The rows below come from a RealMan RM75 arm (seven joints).
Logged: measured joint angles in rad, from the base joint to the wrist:
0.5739 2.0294 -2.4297 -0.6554 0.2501 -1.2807 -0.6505
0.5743 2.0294 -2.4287 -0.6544 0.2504 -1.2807 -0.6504
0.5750 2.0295 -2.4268 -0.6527 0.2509 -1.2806 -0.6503
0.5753 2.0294 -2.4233 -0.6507 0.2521 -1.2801 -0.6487
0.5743 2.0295 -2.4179 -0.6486 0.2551 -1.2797 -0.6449
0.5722 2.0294 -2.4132 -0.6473 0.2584 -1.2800 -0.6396
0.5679 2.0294 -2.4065 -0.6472 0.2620 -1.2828 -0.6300
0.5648 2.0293 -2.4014 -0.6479 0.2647 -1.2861 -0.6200
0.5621 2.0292 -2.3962 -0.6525 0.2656 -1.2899 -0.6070
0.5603 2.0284 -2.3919 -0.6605 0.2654 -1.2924 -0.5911
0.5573 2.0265 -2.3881 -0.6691 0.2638 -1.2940 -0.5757
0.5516 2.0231 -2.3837 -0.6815 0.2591 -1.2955 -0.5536
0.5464 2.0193 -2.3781 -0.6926 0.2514 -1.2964 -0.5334
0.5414 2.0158 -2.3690 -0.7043 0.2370 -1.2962 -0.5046
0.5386 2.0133 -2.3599 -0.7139 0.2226 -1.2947 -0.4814
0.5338 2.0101 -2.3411 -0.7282 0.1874 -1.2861 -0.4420
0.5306 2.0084 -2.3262 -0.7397 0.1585 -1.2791 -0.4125
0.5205 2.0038 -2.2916 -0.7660 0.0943 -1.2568 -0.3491
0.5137 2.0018 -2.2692 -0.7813 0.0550 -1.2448 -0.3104
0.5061 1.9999 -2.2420 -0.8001 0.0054 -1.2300 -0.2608
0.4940 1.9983 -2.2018 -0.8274 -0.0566 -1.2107 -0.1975
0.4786 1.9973 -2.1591 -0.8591 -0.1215 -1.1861 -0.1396
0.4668 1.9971 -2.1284 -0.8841 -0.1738 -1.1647 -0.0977
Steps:
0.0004 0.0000 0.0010 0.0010 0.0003 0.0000 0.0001
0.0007 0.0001 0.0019 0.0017 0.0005 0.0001 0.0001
0.0003 -0.0001 0.0035 0.0020 0.0012 0.0005 0.0016
-0.0010 0.0001 0.0054 0.0021 0.0030 0.0004 0.0038
-0.0021 -0.0001 0.0047 0.0013 0.0033 -0.0003 0.0053
-0.0043 0.0000 0.0067 0.0001 0.0036 -0.0028 0.0096
-0.0031 -0.0001 0.0051 -0.0007 0.0027 -0.0033 0.0100
-0.0027 -0.0001 0.0052 -0.0046 0.0009 -0.0038 0.0130
-0.0018 -0.0008 0.0043 -0.0080 -0.0002 -0.0025 0.0159
-0.0030 -0.0019 0.0038 -0.0086 -0.0016 -0.0016 0.0154
-0.0057 -0.0034 0.0044 -0.0124 -0.0047 -0.0015 0.0221
-0.0052 -0.0038 0.0056 -0.0111 -0.0077 -0.0009 0.0202
-0.0050 -0.0035 0.0091 -0.0117 -0.0144 0.0002 0.0288
-0.0028 -0.0025 0.0091 -0.0096 -0.0144 0.0015 0.0232
-0.0048 -0.0032 0.0188 -0.0143 -0.0352 0.0086 0.0394
-0.0032 -0.0017 0.0149 -0.0115 -0.0289 0.0070 0.0295
-0.0101 -0.0046 0.0346 -0.0263 -0.0642 0.0223 0.0634
-0.0068 -0.0020 0.0224 -0.0153 -0.0393 0.0120 0.0387
-0.0076 -0.0019 0.0272 -0.0188 -0.0496 0.0148 0.0496
-0.0121 -0.0016 0.0402 -0.0273 -0.0620 0.0193 0.0633
-0.0154 -0.0010 0.0427 -0.0317 -0.0649 0.0246 0.0579
-0.0118 -0.0002 0.0307 -0.0250 -0.0523 0.0214 0.0419

